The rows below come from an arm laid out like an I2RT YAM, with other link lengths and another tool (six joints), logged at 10 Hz.
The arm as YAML. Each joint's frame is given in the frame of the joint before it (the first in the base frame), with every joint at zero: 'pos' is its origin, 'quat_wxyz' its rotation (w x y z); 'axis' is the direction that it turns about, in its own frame. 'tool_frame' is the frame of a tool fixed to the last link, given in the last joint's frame.
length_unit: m
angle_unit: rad
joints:
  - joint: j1
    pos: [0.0, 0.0, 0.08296]
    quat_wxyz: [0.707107, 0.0, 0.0, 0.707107]
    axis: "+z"
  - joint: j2
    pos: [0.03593, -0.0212, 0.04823]
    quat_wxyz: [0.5, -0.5, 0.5, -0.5]
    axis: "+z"
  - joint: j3
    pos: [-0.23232, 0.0, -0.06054]
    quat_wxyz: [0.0, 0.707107, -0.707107, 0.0]
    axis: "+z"
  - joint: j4
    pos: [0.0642, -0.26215, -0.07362]
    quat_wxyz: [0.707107, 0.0, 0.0, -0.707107]
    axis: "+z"
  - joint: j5
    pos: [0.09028, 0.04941, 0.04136]
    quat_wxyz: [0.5, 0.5, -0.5, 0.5]
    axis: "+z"
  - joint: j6
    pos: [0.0, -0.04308, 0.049]
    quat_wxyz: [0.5, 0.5, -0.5, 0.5]
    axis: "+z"
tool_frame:
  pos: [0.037, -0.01, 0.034]
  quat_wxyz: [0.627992, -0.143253, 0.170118, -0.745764]
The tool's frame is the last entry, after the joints.
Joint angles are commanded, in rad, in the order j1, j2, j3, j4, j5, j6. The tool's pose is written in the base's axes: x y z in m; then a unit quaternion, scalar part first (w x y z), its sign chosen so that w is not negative. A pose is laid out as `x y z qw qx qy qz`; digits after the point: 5 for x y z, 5 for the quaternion.
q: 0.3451 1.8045 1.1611 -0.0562 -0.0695 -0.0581
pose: 0.40308 0.14586 0.11560 0.14893 -0.85750 0.46675 -0.15701
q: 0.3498 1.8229 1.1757 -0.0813 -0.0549 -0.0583
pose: 0.40250 0.14658 0.11071 0.13473 -0.85924 0.46964 -0.15165
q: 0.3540 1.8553 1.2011 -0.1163 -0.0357 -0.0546
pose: 0.40276 0.14715 0.10294 0.11487 -0.86048 0.47542 -0.14268
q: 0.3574 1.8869 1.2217 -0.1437 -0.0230 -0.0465
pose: 0.40259 0.14791 0.09453 0.09858 -0.86107 0.48102 -0.13215
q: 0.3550 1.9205 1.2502 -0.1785 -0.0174 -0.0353
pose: 0.40367 0.14718 0.08723 0.08364 -0.86049 0.48833 -0.11871
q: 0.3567 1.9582 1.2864 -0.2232 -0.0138 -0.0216
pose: 0.40414 0.14838 0.07995 0.06730 -0.86068 0.49425 -0.10208
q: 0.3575 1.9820 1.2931 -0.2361 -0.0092 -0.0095
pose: 0.40245 0.14821 0.07136 0.05639 -0.85945 0.49980 -0.09146
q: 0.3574 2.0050 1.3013 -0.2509 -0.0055 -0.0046
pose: 0.40102 0.14752 0.06353 0.04468 -0.85936 0.50273 -0.08232
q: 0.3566 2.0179 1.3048 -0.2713 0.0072 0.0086
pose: 0.39817 0.14557 0.05810 0.03146 -0.85588 0.51081 -0.07452
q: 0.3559 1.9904 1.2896 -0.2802 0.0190 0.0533
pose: 0.39413 0.14456 0.06382 0.03602 -0.84411 0.53028 -0.07062
